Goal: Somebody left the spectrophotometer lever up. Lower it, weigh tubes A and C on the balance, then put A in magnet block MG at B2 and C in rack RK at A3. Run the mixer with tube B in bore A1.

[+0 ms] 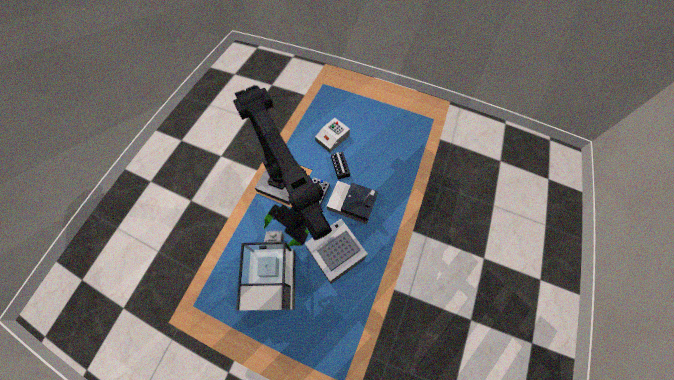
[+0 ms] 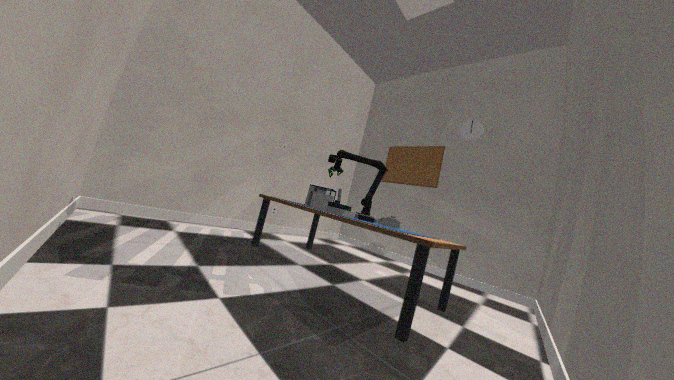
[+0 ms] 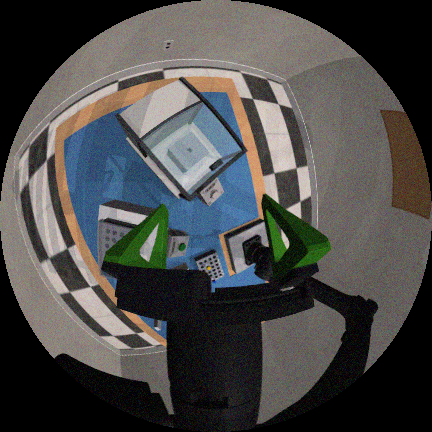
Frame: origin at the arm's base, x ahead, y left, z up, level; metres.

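Seen in the pictures: gripper, fingertip midpoint: (image 1: 276, 236) (image 2: 333, 176) (image 3: 212, 202); arm's base, origin of the base link: (image 1: 280, 176) (image 3: 251, 249).
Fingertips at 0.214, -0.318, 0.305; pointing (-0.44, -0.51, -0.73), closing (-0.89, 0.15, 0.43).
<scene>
Offsets run from my fingertips to a thing's middle, as dx, dy, dz. "spot": to the spot under its first point.
My gripper (image 1: 280, 234) (image 2: 335, 174) (image 3: 212, 202) is open and empty, high above the table between the balance and the rack. The glass-walled balance (image 1: 267, 267) (image 3: 187, 150) has a pale square pan inside, with no tube on it. The small rack @[-0.024, +0.316, -0.326] (image 1: 324, 186) (image 3: 204, 260) stands beside the arm base, with yellow and blue tube caps showing; their letters are unreadable. The black block with a pale strip @[+0.028, +0.497, -0.317] (image 1: 340, 165) looks like the magnet block. A white and dark device @[spot: +0.189, +0.323, -0.261] (image 1: 359, 201) appears to be the spectrophotometer; its lever position is unclear. The grey multi-bore block (image 1: 340, 251) (image 3: 111, 240) sits in a white housing, possibly the mixer.
A white keypad device @[-0.077, +0.647, -0.306] (image 1: 332, 133) stands towards the far end of the blue mat. A small control box @[-0.105, +0.041, -0.277] (image 1: 273, 236) (image 3: 211, 192) adjoins the balance. A box with a green button (image 3: 178, 245) stands beside the multi-bore block. The balance's tall walls and the arm base (image 3: 242, 245) are obstacles.
</scene>
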